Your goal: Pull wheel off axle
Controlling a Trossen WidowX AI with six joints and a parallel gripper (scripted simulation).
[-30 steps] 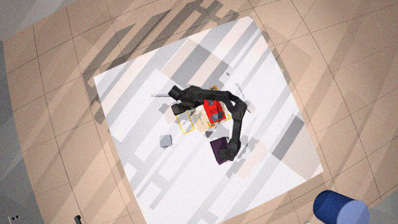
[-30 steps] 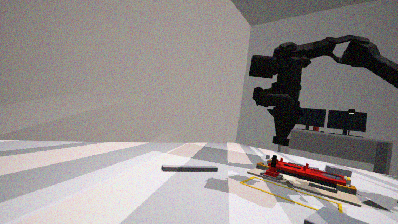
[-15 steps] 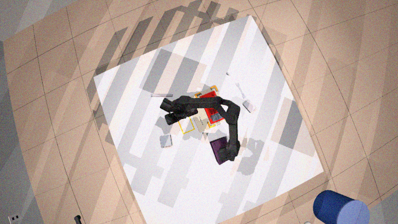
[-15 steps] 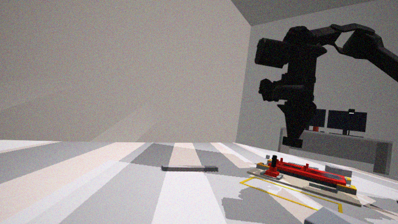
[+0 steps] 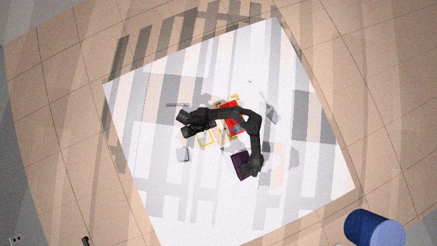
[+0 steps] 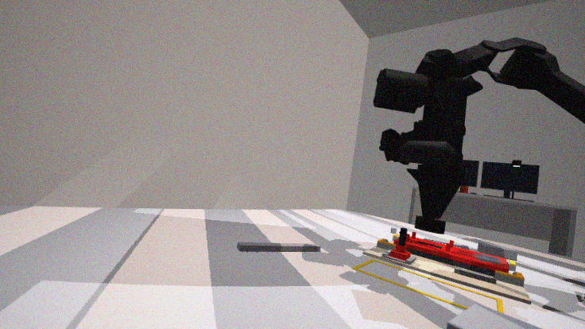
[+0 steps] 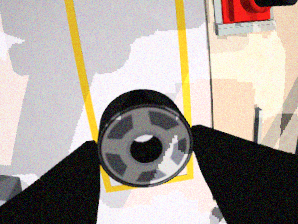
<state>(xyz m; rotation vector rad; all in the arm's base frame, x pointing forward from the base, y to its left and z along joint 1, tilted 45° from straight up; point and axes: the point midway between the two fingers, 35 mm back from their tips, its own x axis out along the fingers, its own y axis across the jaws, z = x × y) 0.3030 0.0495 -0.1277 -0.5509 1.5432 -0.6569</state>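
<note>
Now: the upright axle 60 mm ahead of my gripper tip, 90 mm to the right of it and 50 mm below it. From my gripper tip the other things lie so: black wheel: right at my gripper tip.
</note>
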